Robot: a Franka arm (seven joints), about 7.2 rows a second.
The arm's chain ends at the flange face. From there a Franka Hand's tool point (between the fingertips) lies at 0.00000 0.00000 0.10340 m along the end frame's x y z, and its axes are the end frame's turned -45 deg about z.
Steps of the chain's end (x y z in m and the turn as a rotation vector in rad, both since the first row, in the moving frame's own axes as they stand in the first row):
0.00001, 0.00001, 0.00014, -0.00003, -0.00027, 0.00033
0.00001, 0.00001, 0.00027, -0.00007, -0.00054, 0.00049
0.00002, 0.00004, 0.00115, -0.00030, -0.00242, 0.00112
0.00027, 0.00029, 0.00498, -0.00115, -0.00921, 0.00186
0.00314, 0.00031, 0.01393, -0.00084, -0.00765, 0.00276
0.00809, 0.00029, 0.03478, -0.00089, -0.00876, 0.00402
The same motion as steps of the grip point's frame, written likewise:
-0.00002, 0.00000, 0.00014, 0.00017, -0.00021, 0.00033
-0.00004, -0.00002, 0.00027, 0.00033, -0.00043, 0.00049
-0.00021, -0.00011, 0.00115, 0.00150, -0.00192, 0.00112
-0.00077, -0.00019, 0.00498, 0.00570, -0.00733, 0.00186
0.00138, 0.00194, 0.01393, 0.00482, -0.00600, 0.00276
0.00481, 0.00535, 0.03478, 0.00556, -0.00682, 0.00402

